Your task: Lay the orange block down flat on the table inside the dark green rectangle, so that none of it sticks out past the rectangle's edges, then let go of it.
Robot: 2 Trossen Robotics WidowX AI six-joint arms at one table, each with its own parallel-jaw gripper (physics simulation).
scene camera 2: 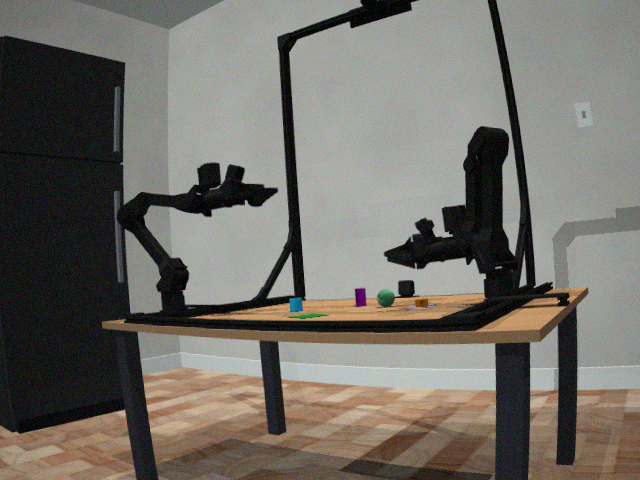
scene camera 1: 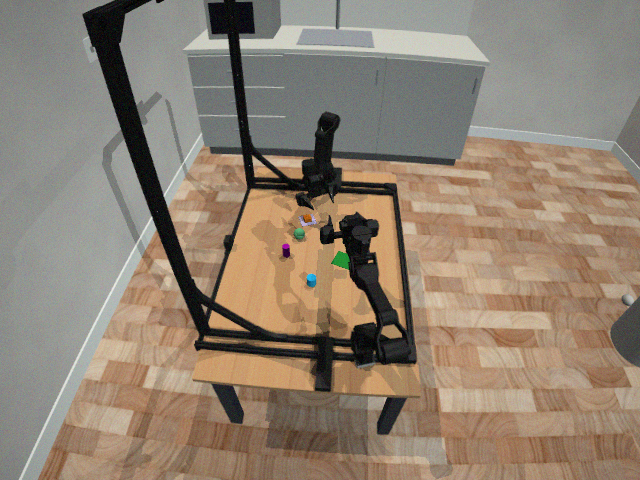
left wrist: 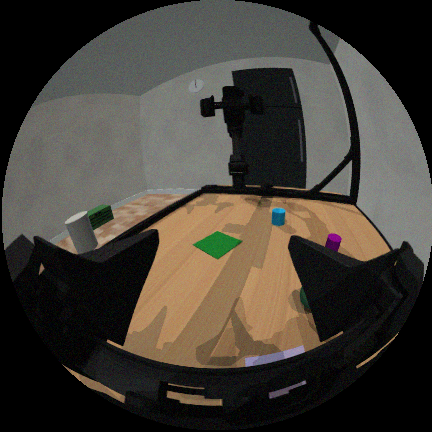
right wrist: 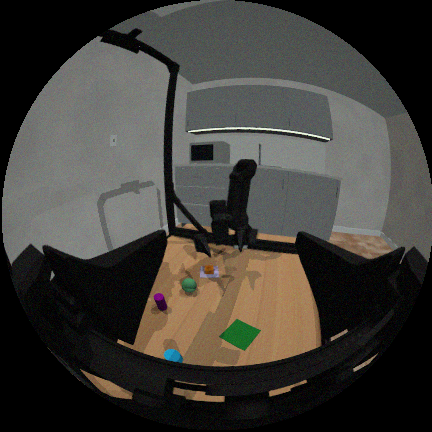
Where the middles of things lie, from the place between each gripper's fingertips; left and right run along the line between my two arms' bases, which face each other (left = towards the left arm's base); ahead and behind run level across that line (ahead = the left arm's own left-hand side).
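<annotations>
Dark green rectangle [left wrist: 216, 244]: 13 cm below my left hand, 6 cm ahead of it, 20 cm to the right of it. By its middle, the dark green rectangle is nearer to my left hand than to my right gripper.
My right gripper: 34 cm above the dark green rectangle, 10 cm to the right of it, 4 cm short of it.
</annotations>
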